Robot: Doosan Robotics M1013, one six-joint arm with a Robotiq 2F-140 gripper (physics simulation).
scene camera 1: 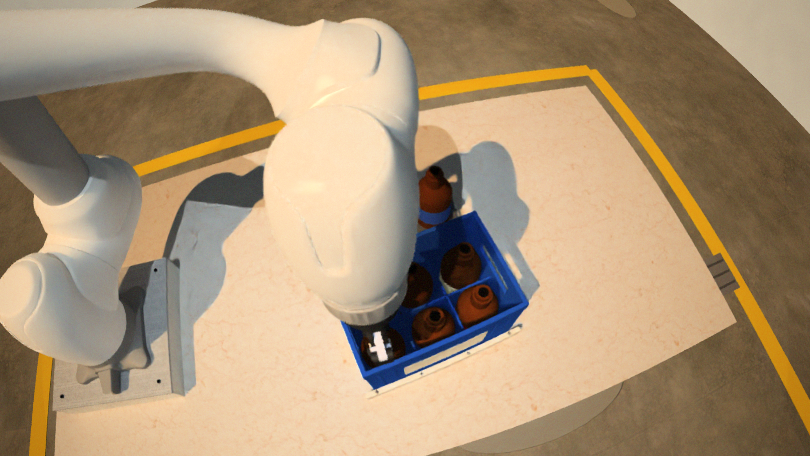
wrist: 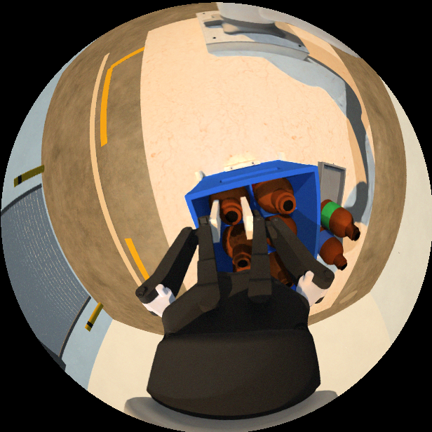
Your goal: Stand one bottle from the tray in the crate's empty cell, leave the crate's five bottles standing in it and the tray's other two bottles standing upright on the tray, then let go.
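Note:
The blue crate stands on the table with several brown bottles in its cells, among them bottles in the scene view and one in the wrist view. My gripper is shut on the neck of a brown bottle in a corner cell; the arm partly covers it in the scene view. Whether its base touches the crate floor is hidden. The green-banded bottle and the blue-banded bottle stand upright beside the crate, at the grey tray.
A pale strip runs along the crate's near side. The robot's base plate is bolted at the left of the scene view. The arm hides part of the crate and the tray there. Yellow lines border the table.

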